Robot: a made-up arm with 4 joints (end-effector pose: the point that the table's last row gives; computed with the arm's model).
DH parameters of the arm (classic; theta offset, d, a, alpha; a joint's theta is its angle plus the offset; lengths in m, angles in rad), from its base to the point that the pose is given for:
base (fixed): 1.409 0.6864 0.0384 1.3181
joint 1: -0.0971 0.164 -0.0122 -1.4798
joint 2: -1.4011 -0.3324 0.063 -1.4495
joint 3: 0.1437 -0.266 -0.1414 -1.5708
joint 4: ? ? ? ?
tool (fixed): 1.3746 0.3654 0 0
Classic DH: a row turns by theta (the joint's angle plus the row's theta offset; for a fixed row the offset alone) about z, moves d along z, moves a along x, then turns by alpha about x.
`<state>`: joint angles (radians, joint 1 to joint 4).
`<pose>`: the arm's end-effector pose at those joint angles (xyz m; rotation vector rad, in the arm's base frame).
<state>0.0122 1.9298 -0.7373 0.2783</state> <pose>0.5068 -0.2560 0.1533 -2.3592 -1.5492 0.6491</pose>
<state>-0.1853 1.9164 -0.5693 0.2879</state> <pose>0.4811 -0.3991 0.2759 2.5942 1.4317 -0.9285</pose>
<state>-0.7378 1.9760 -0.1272 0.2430</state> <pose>0.4528 -0.5065 0.6780 1.8118 0.7547 -1.2607</pose>
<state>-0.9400 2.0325 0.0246 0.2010</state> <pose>0.4693 -0.4581 0.7845 1.4611 0.6149 -1.3657</pose>
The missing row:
joint 4: -0.7977 -0.2571 -0.2275 0.5518
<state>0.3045 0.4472 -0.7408 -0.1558</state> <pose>0.2048 -0.2662 0.0039 -2.5138 -0.2615 -0.1909</pose>
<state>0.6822 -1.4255 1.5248 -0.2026</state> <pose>-0.2069 -0.1306 0.6053 -0.4550 0.2759 1.7716</pose>
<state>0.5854 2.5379 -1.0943 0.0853</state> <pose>0.5426 0.4281 0.1672 -1.0741 -2.3501 0.0551</pose>
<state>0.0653 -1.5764 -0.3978 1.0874</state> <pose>0.2319 0.1918 0.2589 0.0731 2.2652 -0.5334</pose>
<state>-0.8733 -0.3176 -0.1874 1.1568</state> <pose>-0.0711 -0.2528 0.4398 -1.5601 2.4413 -0.8973</pose>
